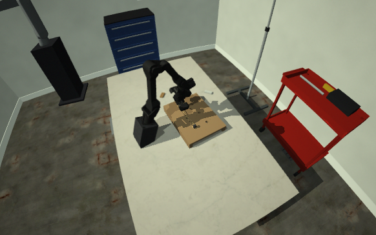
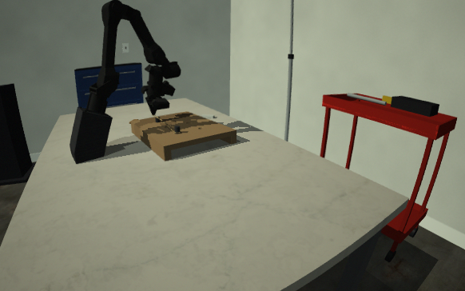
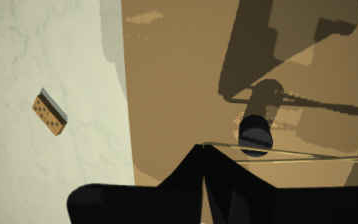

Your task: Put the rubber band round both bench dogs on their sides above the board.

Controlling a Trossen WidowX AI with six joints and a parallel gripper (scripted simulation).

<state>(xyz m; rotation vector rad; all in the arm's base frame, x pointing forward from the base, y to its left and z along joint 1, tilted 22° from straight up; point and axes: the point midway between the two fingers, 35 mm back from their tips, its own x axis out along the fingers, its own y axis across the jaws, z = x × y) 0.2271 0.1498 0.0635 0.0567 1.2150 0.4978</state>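
Now: hand 10 cm to the left of the wooden board, 8 cm short of it and 8 cm above it. From my hand the other things lie so: rubber band: 28 cm ahead, 16 cm to the left, 10 cm below.
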